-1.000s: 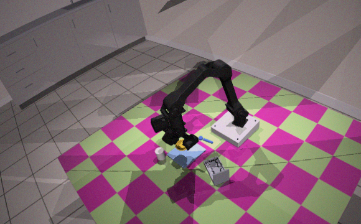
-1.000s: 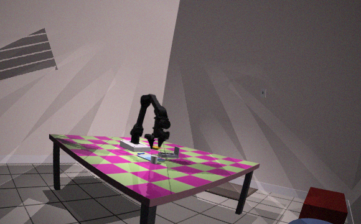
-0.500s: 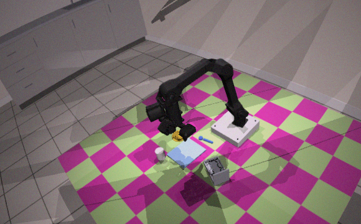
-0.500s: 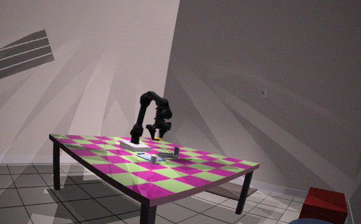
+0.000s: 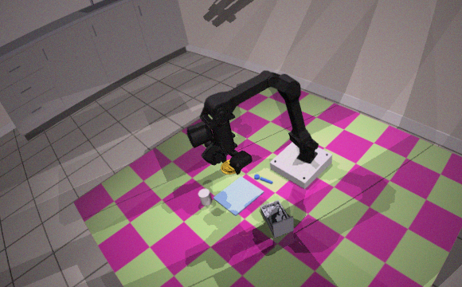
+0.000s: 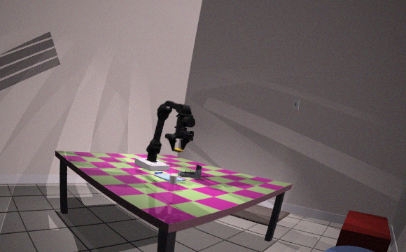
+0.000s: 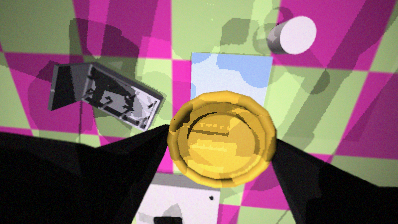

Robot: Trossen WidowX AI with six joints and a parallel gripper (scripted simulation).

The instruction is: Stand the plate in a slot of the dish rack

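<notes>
The grey dish rack lies 17 cm to the left of my gripper tip and 15 cm below it. Also, from my gripper tip: yellow plate: 1 cm above; white cup: 7 cm ahead, 11 cm to the right, 15 cm below; blue spoon: 14 cm behind, 1 cm to the left, 17 cm below.
</notes>
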